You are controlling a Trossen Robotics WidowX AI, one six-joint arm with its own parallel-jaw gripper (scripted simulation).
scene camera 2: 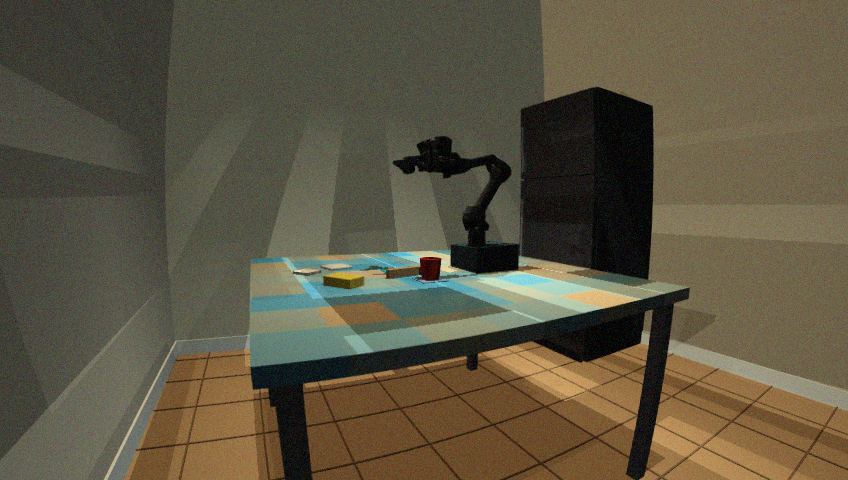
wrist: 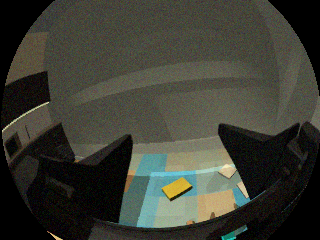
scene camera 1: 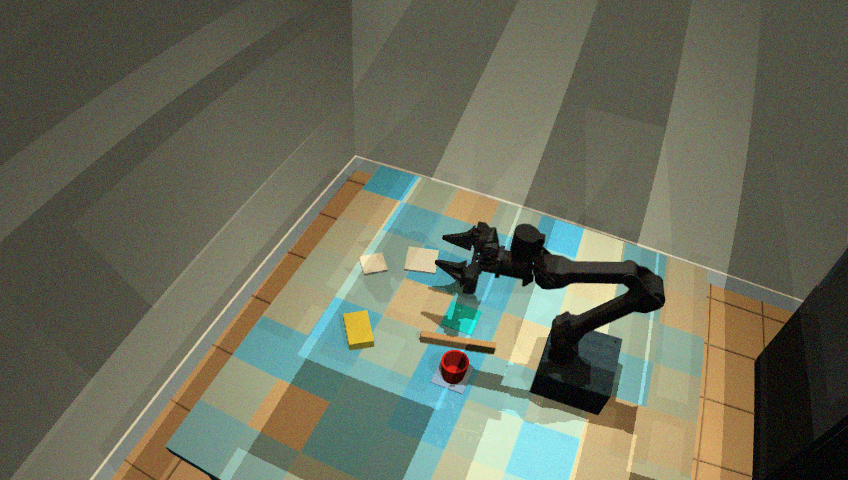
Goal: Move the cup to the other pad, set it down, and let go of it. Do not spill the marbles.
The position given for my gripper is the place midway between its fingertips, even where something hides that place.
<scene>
My gripper point(scene camera 1: 438, 249) is open and holds nothing. Also in view: a red cup point(scene camera 1: 452, 360), a white tile point(scene camera 1: 422, 260) and a teal pad point(scene camera 1: 462, 318).
My gripper also shows in scene camera 2 point(scene camera 2: 399, 160) and in the wrist view point(wrist: 177, 134). The wrist view does not show the red cup: it is out of frame.
</scene>
